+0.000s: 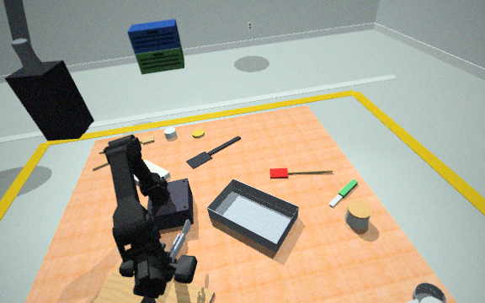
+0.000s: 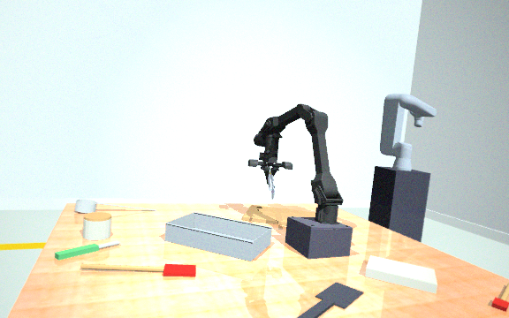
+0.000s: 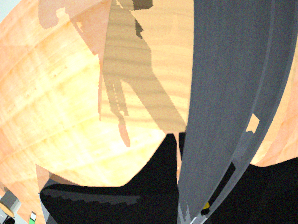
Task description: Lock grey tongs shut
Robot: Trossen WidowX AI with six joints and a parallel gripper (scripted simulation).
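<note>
Right now the wooden board is 10 cm behind my gripper tip, 2 cm to the right of it and 14 cm below it. The rest, counted from my gripper tip: white block 26 cm behind, 57 cm to the left, 14 cm below; then red-headed stick 43 cm ahead, 54 cm to the left, 15 cm below; then roasting tin 23 cm ahead, 31 cm to the left, 12 cm below.
</note>
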